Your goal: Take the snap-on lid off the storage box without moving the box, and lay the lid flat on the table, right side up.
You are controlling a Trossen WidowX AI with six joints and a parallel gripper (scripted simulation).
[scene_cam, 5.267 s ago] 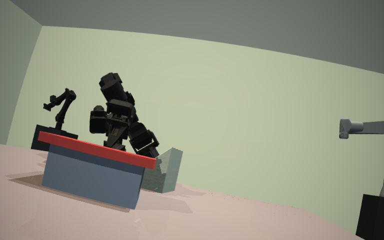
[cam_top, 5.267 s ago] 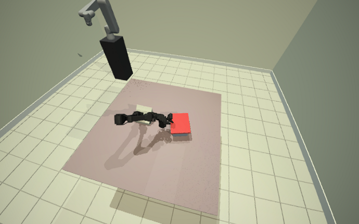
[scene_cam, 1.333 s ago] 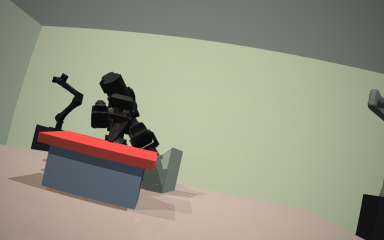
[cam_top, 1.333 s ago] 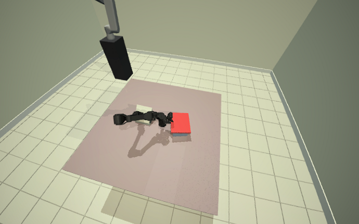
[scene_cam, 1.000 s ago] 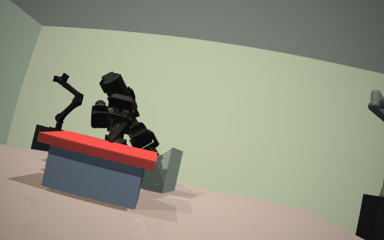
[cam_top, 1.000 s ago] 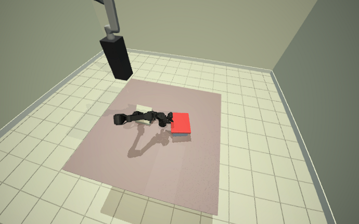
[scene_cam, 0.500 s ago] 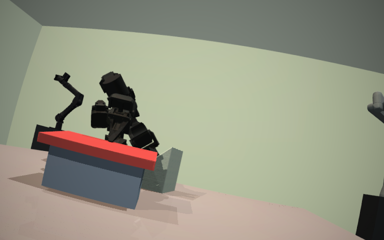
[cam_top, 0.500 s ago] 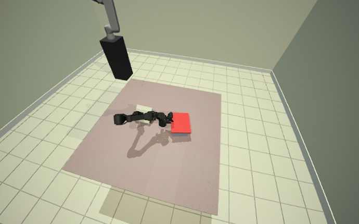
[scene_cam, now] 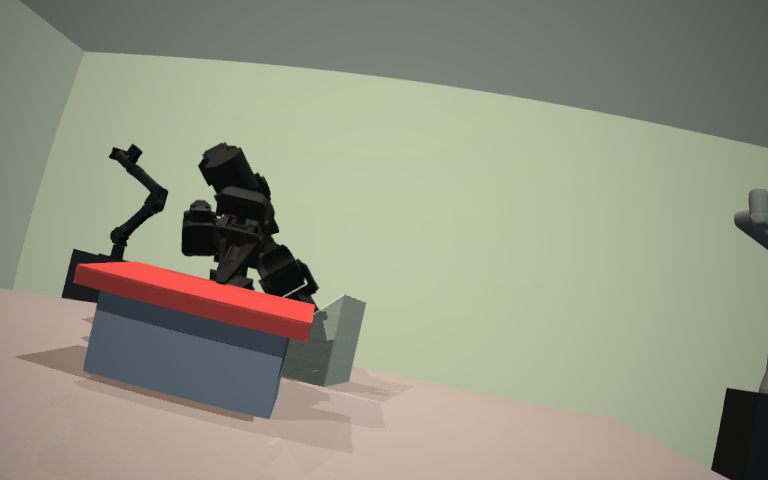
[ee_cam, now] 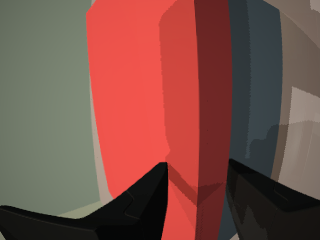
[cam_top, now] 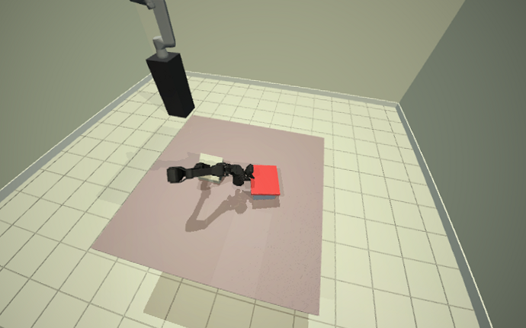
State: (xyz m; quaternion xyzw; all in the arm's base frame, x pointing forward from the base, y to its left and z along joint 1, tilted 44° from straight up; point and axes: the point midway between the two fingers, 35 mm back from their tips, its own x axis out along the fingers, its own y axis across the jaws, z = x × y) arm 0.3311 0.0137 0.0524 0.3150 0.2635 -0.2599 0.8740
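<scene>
My gripper tip is 7 cm short of the red lid and 2 cm to the right of it. From my gripper tip the other things lie so: storage box 7 cm ahead, 6 cm below, 2 cm to the left.
</scene>
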